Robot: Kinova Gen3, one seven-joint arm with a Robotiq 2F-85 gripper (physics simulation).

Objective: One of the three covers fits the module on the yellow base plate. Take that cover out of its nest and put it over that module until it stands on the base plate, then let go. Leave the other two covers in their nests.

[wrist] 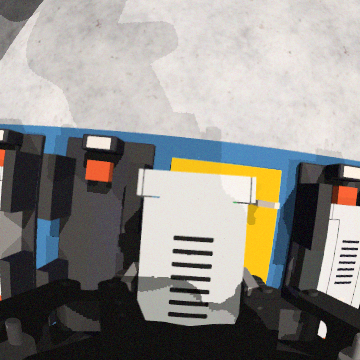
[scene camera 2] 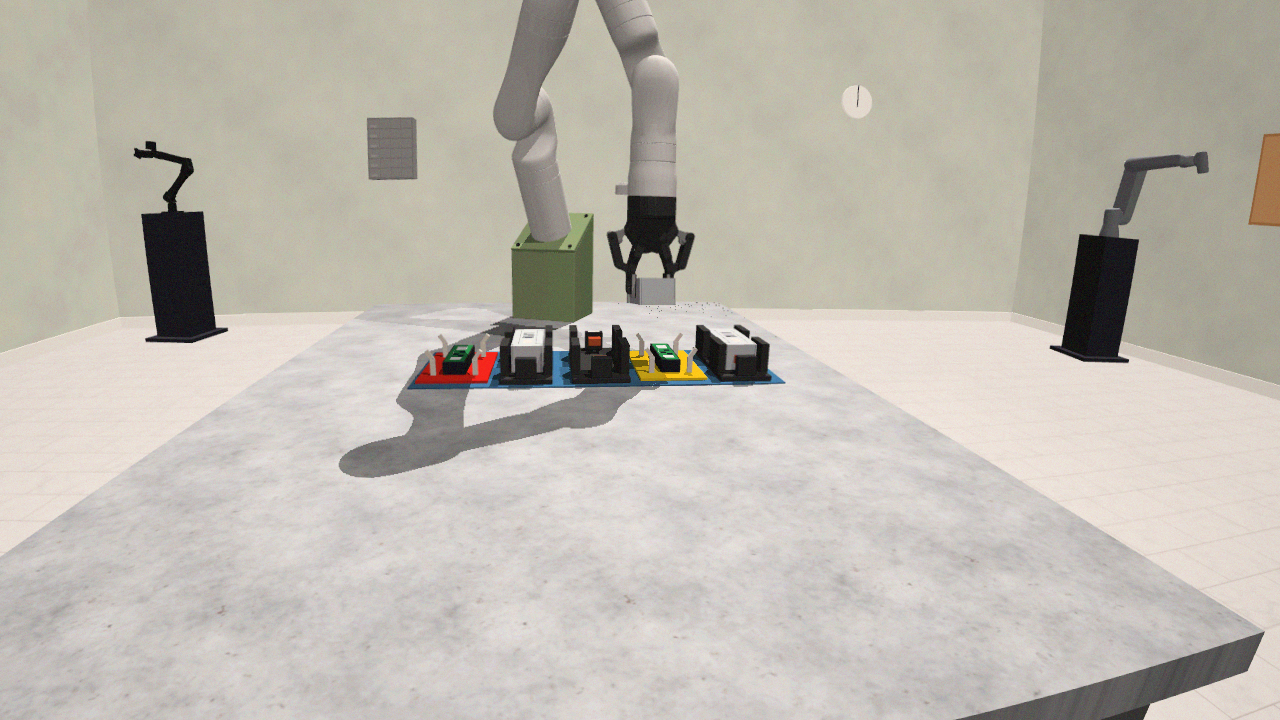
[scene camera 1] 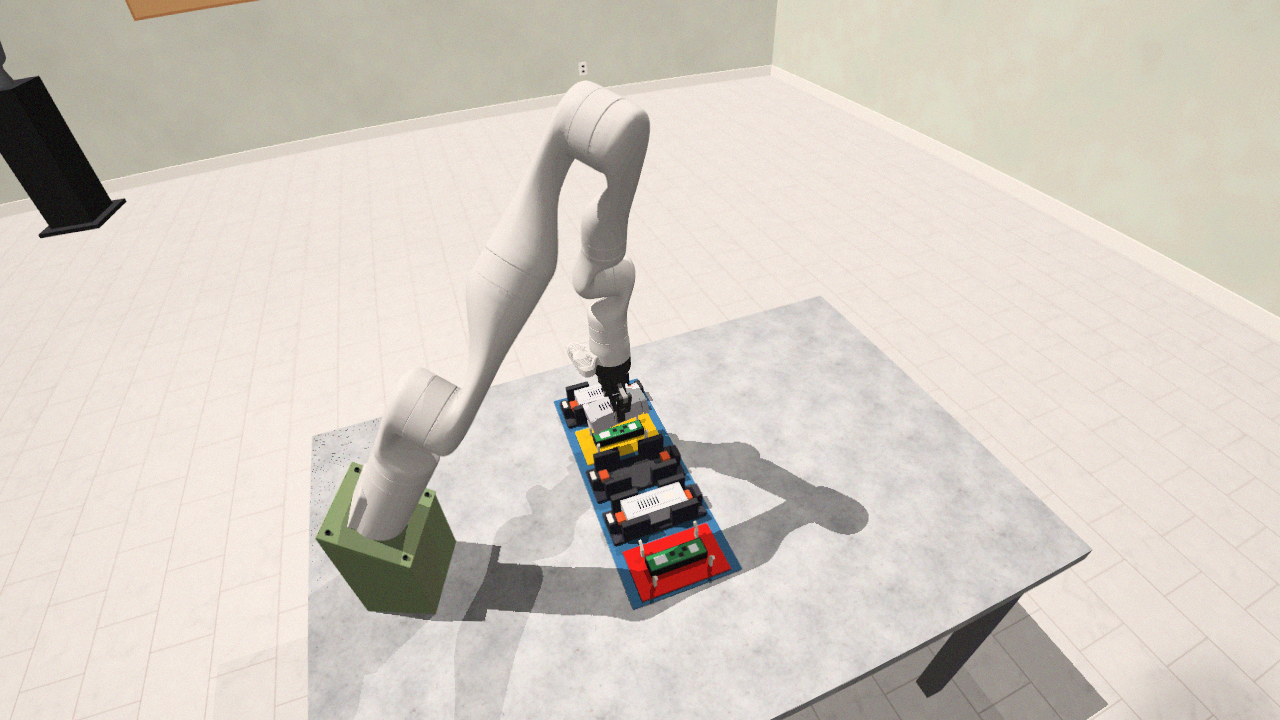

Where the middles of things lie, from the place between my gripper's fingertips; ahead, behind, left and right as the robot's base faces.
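Yellow base plate [scene camera 2: 641,363] seen 110 mm below my hand, 30 mm to the left of it and 10 mm ahead of it. Red plate [scene camera 1: 700,570] 290 mm to the right of my hand, 50 mm ahead of it and 110 mm below it.
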